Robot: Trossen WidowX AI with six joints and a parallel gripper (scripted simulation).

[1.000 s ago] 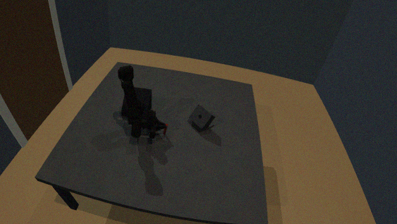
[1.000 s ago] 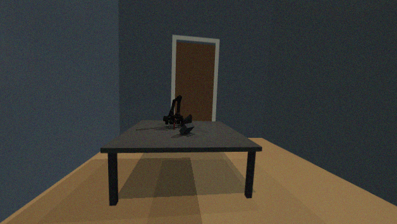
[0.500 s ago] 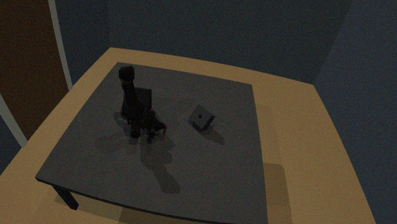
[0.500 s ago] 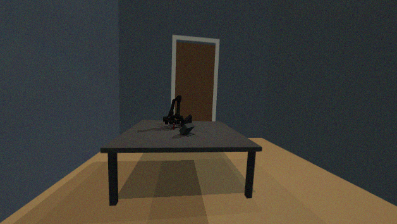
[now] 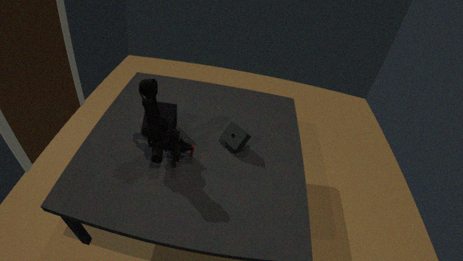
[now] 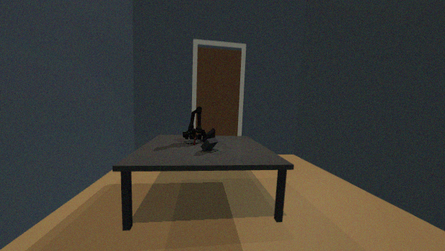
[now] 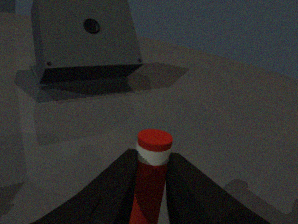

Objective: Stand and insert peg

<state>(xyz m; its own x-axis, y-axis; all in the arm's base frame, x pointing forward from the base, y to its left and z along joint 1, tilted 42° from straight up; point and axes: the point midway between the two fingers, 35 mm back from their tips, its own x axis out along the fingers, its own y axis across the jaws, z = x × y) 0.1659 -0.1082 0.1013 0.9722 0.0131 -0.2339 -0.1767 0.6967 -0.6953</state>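
The red peg is 10 mm below my gripper tip. From my gripper tip the other things lie so: panel (230 mm ahead, 130 mm to the left, 10 mm below).
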